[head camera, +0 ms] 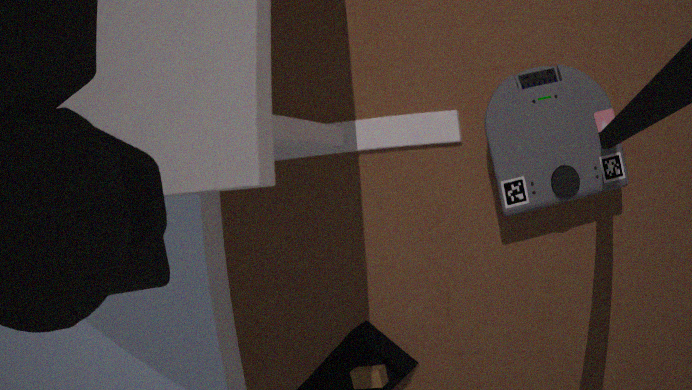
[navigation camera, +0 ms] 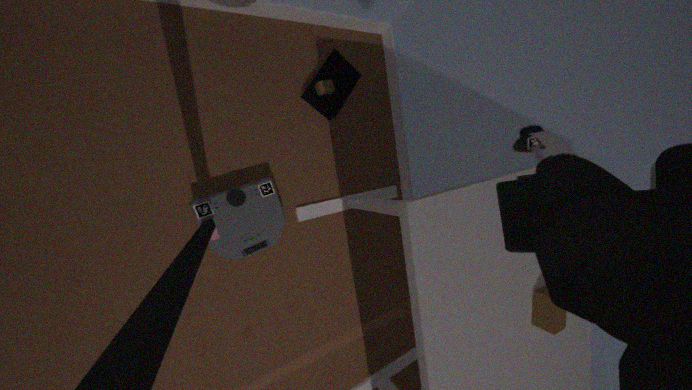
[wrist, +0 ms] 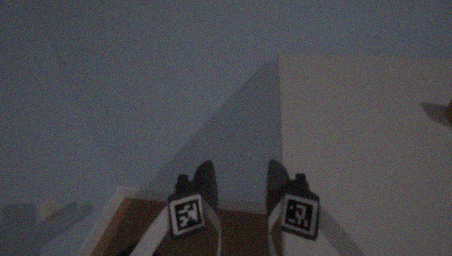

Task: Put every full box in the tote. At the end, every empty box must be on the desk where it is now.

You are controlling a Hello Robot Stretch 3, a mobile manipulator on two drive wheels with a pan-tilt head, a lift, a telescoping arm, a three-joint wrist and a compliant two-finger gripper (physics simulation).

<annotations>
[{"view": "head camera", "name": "my gripper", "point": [59,262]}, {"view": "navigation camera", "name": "my gripper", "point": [530,157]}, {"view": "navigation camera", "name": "black tote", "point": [344,76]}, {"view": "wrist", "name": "my gripper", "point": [240,179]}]
</annotations>
